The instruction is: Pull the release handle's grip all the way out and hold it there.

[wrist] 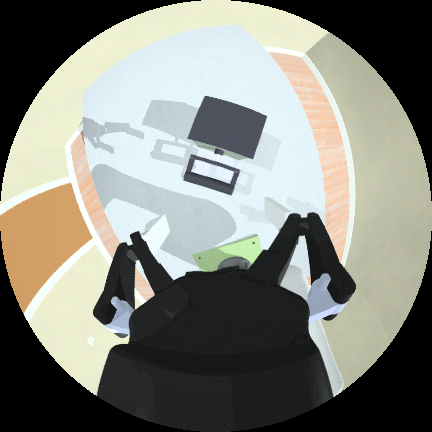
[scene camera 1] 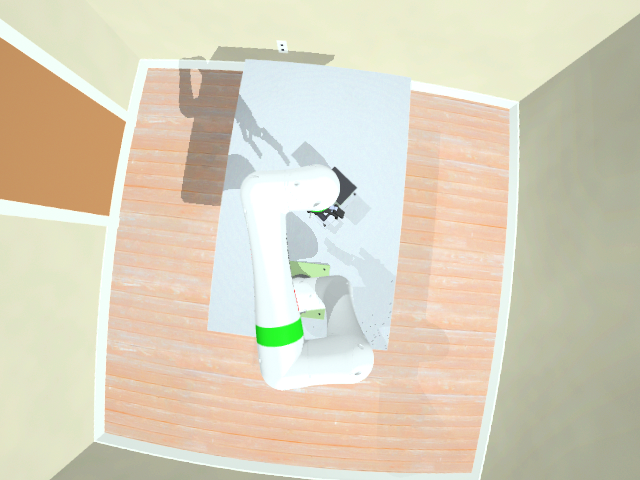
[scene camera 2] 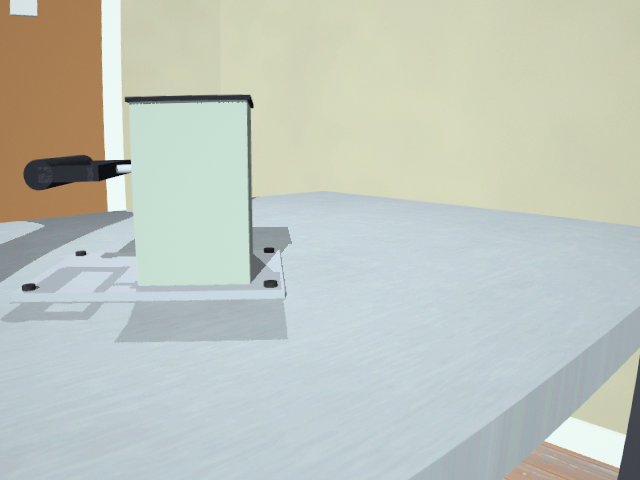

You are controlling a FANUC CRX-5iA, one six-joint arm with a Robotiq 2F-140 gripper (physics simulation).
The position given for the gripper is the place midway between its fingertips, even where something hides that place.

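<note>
Visible: gripper [wrist: 214, 214]; release handle grip [wrist: 189, 176]; base plate [wrist: 201, 167].
</note>
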